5 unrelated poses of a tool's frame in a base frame.
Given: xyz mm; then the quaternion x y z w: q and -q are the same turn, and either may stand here.
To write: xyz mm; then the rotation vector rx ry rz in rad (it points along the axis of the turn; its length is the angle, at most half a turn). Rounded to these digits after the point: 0 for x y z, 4 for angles.
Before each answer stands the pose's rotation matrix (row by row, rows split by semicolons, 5 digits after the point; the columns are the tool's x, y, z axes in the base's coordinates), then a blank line. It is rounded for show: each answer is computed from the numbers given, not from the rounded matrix.
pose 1, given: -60 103 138 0.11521 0.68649 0.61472 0.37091
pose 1, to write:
-0.69830 -0.29783 0.65090; 0.61419 0.21769 0.75854; -0.36761 0.92947 0.03091

-60 103 138 0.2955 1.7605 1.5765
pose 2, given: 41 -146 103 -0.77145 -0.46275 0.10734 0.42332
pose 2, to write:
0.54868 0.62310 -0.55740; 0.80486 -0.21332 0.55380; 0.22617 -0.75249 -0.61855

41 -146 103 -1.9307 -1.1581 0.2686
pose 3, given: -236 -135 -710 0.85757 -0.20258 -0.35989 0.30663
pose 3, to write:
0.65888 -0.12675 -0.74149; -0.56815 -0.72988 -0.38010; -0.49302 0.67172 -0.55292

-236 -135 -710 2.2689 -0.5360 -0.9522
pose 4, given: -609 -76 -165 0.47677 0.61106 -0.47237 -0.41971
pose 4, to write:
-0.19306 0.18615 -0.96337; 0.97919 0.09911 -0.17708; 0.06251 -0.97751 -0.20142

-609 -76 -165 -1.1952 -1.5318 1.1842
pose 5, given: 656 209 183 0.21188 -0.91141 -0.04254 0.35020
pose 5, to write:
-0.66494 -0.35642 -0.65637; -0.41601 0.90660 -0.07086; 0.62032 0.22594 -0.75110

656 209 183 0.5488 -2.3606 -0.1102
